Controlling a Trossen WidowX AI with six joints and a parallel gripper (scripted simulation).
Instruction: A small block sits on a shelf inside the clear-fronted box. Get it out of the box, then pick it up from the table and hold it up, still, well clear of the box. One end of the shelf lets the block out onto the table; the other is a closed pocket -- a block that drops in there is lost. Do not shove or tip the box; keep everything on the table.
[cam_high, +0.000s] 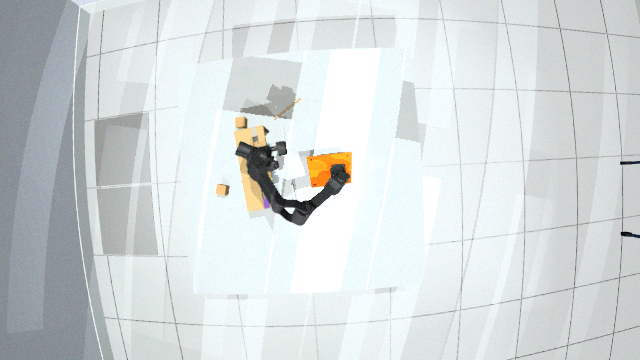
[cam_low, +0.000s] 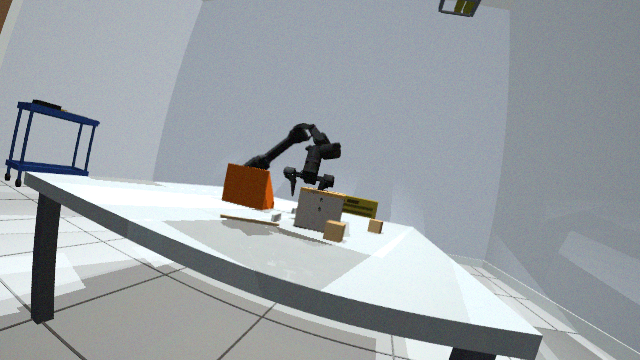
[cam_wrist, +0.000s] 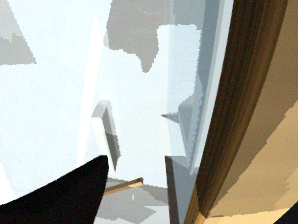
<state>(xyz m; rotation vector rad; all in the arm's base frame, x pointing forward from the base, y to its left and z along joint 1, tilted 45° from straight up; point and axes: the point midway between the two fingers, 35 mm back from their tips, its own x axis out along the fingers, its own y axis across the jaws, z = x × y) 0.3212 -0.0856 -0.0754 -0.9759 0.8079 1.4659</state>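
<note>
Right now my gripper tip is 60 mm short of the cube and 10 mm to the left of it. The rest, counted from my gripper tip: thin stick: 210 mm to the right, 90 mm behind, 80 mm below; long tan-topped box: 90 mm to the left, 30 mm below, 30 mm ahead.
</note>
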